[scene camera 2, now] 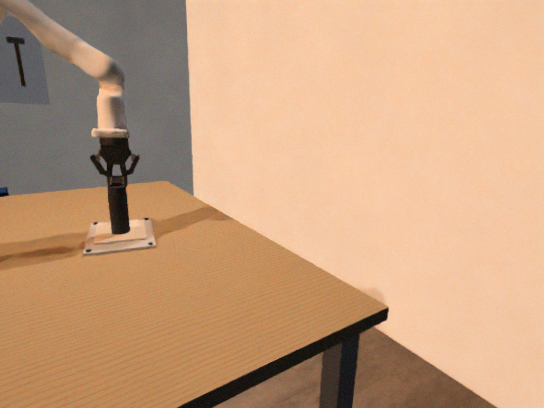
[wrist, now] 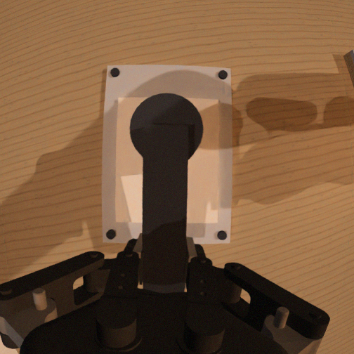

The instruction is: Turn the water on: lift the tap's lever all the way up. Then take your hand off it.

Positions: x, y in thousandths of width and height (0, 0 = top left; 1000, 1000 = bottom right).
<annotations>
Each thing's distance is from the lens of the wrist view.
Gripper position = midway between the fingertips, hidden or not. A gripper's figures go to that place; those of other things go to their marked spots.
gripper (wrist: 468, 696): 17 cm
black lever (wrist: 470, 363): 12 cm
</annotations>
